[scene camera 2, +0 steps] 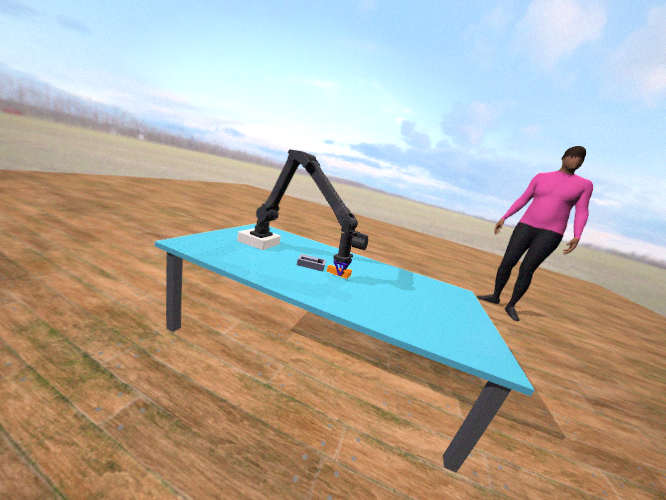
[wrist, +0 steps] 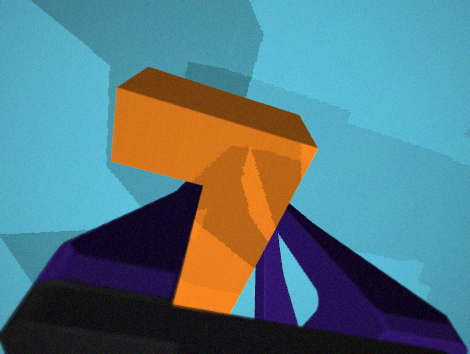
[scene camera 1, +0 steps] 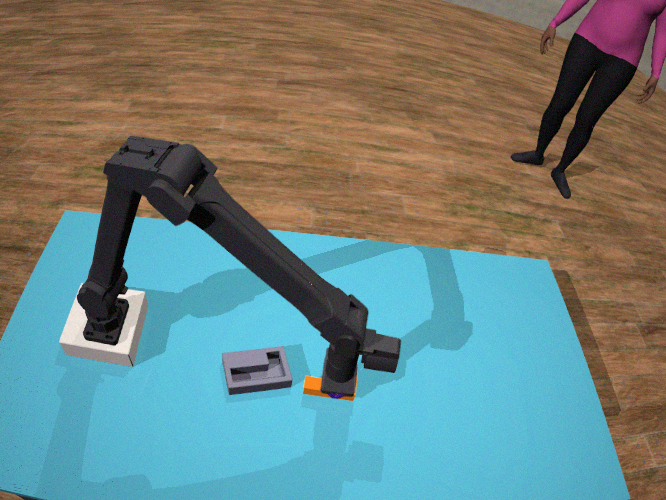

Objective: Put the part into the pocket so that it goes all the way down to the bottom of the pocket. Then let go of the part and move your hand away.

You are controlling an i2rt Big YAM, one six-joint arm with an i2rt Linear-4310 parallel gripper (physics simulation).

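Places are measured from the arm's base along level axes (x ahead, y left, z up), in centimetres.
Pixels of known places: gripper, fingertip midpoint: [scene camera 2: 340, 274] [wrist: 232, 192] [scene camera 1: 335, 391]; arm's base, origin of the base link: [scene camera 2: 261, 234] [scene camera 1: 107, 321].
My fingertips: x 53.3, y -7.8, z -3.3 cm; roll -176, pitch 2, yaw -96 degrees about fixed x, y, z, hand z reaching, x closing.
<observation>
For each thing: its top centre in the pictures, then the offset to it from my fingertips. Level surfaces: height alone.
- orange L-shaped part, middle of its top: [wrist: 182, 251] [scene camera 1: 331, 379] [scene camera 2: 340, 267] dx -1.3, dy +1.6, dz +2.7 cm
- grey pocket block, middle of its top: [scene camera 1: 256, 366] [scene camera 2: 312, 259] dx -17.4, dy +3.6, dz +1.2 cm
- blue table, its level: dz -2.4 cm
The orange L-shaped part [scene camera 1: 312, 385] [scene camera 2: 345, 273] [wrist: 210, 145] is held between the purple fingers of my gripper [scene camera 1: 336, 396] [scene camera 2: 339, 273] [wrist: 232, 192]. The gripper points down and is shut on the part's long arm. In scene camera 1 the part is to the right of the grey pocket block [scene camera 1: 244, 360] [scene camera 2: 310, 264], apart from it, low over the table; its exact height is hard to tell. The block's L-shaped pocket opens upward and its floor shows in scene camera 1. The block does not show in the wrist view.
The blue table [scene camera 1: 484, 430] [scene camera 2: 430, 322] carries the arm's white base block [scene camera 1: 96, 352] [scene camera 2: 250, 240], to the left of the pocket block in scene camera 1. A person in a pink top [scene camera 1: 615, 29] [scene camera 2: 556, 199] stands on the wooden floor beyond the table.
</observation>
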